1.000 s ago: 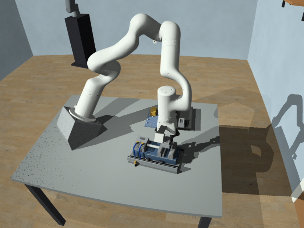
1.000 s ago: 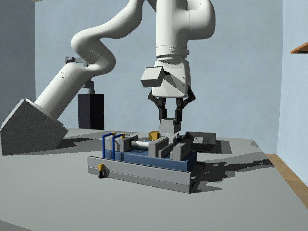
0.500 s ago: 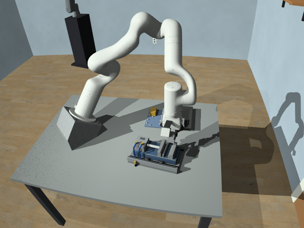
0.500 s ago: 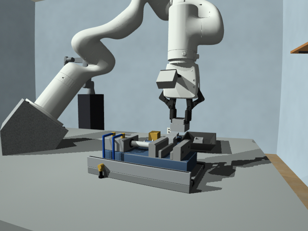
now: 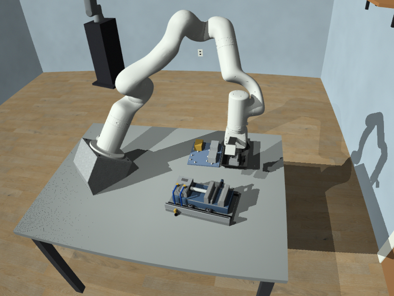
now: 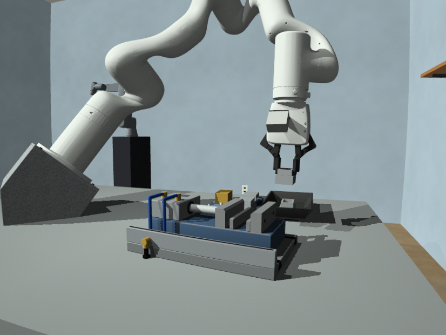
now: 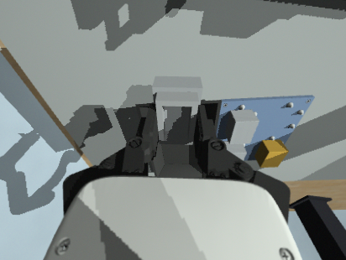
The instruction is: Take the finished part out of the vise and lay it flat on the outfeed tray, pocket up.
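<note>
Now: the grey block 180 mm behind my hand, 160 mm to the left of it and 130 mm below it. From my hand the other things lie so: screw rod 210 mm to the right, 90 mm behind, 80 mm below; vise 200 mm to the right, 120 mm below, 70 mm behind; yellow block 270 mm behind, 140 mm to the left, 130 mm below.
</note>
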